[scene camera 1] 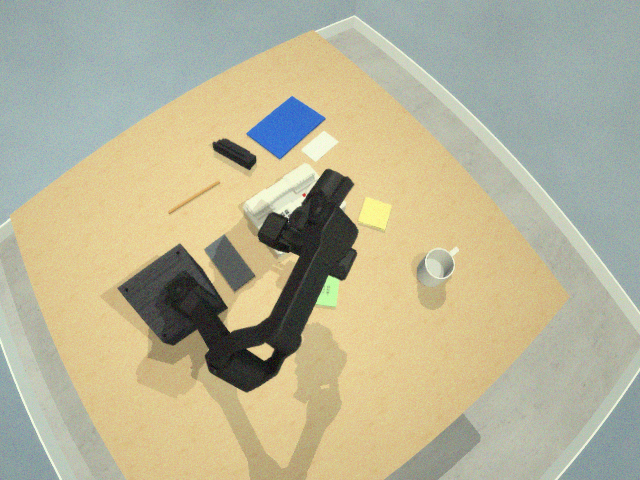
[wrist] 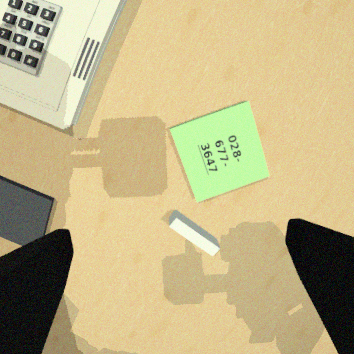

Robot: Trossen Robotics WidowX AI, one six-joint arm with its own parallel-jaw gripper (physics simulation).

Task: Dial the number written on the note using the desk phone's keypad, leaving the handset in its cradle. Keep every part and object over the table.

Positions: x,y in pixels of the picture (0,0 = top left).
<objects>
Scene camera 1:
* gripper: 306,259
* dark grey slab: 234,269
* handset: 299,177
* blue folder: 281,130
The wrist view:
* gripper: 180,236
</objects>
